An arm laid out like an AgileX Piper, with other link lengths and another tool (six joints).
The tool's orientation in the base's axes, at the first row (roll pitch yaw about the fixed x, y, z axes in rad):
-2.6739 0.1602 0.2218
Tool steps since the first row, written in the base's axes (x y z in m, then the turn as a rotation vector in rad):
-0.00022 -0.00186 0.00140 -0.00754 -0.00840 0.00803
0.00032 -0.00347 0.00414 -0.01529 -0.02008 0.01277
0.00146 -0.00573 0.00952 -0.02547 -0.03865 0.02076
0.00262 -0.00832 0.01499 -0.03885 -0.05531 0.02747
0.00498 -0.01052 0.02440 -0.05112 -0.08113 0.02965
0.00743 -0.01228 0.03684 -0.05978 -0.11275 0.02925
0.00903 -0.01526 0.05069 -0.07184 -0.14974 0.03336
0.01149 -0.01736 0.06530 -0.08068 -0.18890 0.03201
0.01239 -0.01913 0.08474 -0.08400 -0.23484 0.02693
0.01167 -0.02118 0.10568 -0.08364 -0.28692 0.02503
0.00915 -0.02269 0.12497 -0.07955 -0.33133 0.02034
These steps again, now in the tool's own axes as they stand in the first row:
-0.00084 0.00100 -0.00194 -0.01037 0.00292 -0.00871
-0.00111 0.00127 -0.00514 -0.02112 0.01019 -0.01581
-0.00136 0.00103 -0.01108 -0.03623 0.02181 -0.02802
-0.00167 0.00104 -0.01723 -0.05381 0.03191 -0.03755
-0.00138 -0.00090 -0.02698 -0.07158 0.05228 -0.04710
-0.00139 -0.00457 -0.03925 -0.08672 0.07940 -0.05760
-0.00270 -0.00789 -0.05305 -0.10702 0.10884 -0.07346
-0.00312 -0.01222 -0.06737 -0.12383 0.14304 -0.08616
-0.00574 -0.01919 -0.08543 -0.13619 0.18561 -0.09966
-0.01022 -0.02678 -0.10455 -0.14685 0.23268 -0.11934
-0.01605 -0.03435 -0.12157 -0.15181 0.27465 -0.13432

